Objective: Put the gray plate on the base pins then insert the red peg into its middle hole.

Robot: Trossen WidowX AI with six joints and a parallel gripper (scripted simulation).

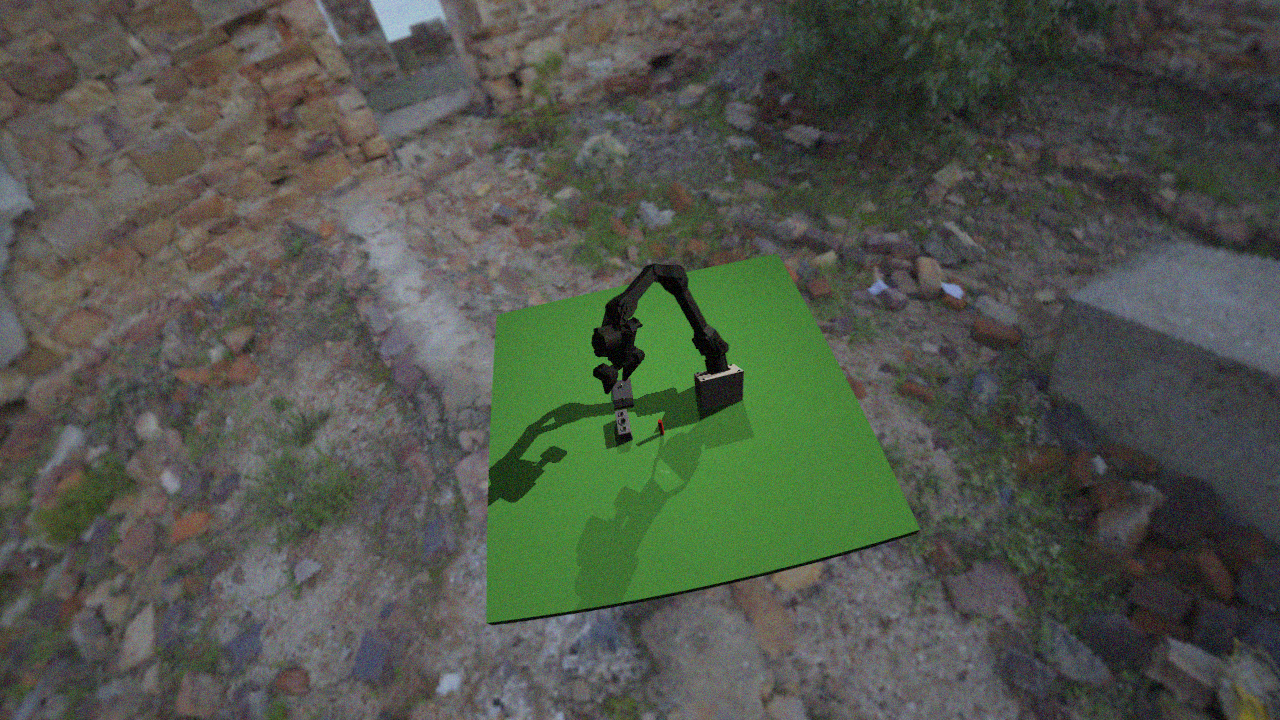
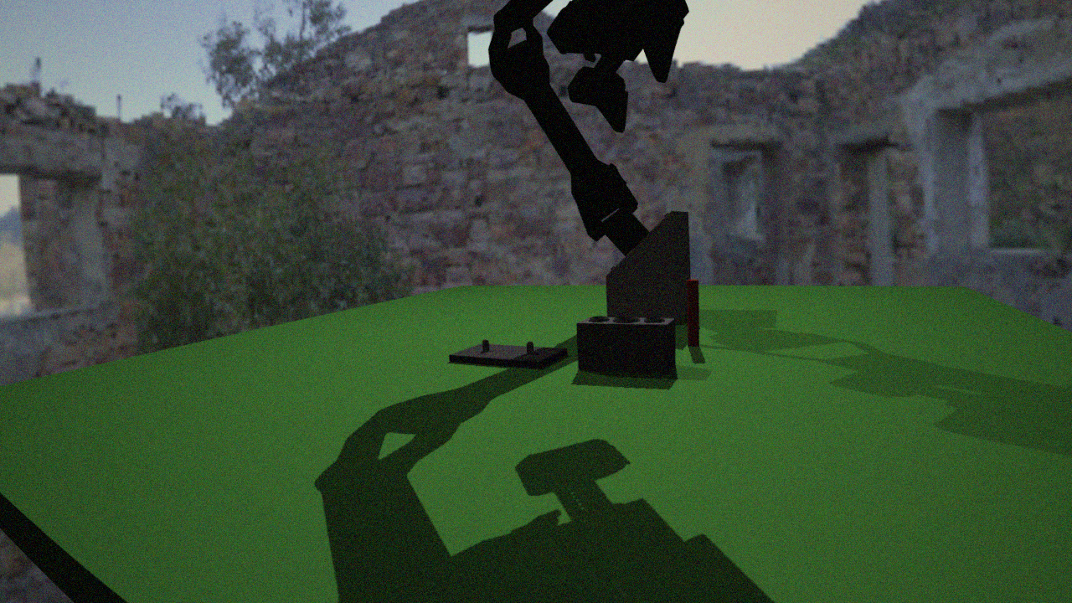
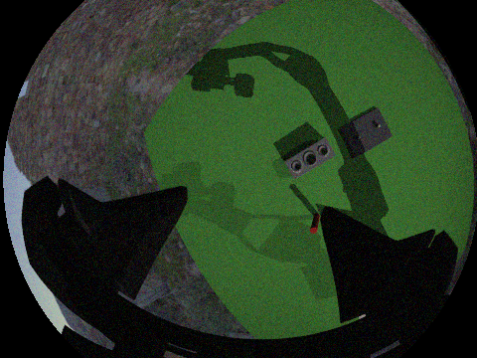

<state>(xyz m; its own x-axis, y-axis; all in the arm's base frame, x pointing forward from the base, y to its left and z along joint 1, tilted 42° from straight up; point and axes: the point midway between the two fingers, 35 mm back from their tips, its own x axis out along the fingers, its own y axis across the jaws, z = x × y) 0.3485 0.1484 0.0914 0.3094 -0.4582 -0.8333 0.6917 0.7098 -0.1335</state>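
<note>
My gripper tip is 1 cm short of the gray plate, 2 cm to the left of it and 23 cm above it. Round my gripper tip: dark base: 2 cm behind, 17 cm to the right, 26 cm below; red peg: 10 cm behind, 4 cm to the left, 23 cm below.
</note>
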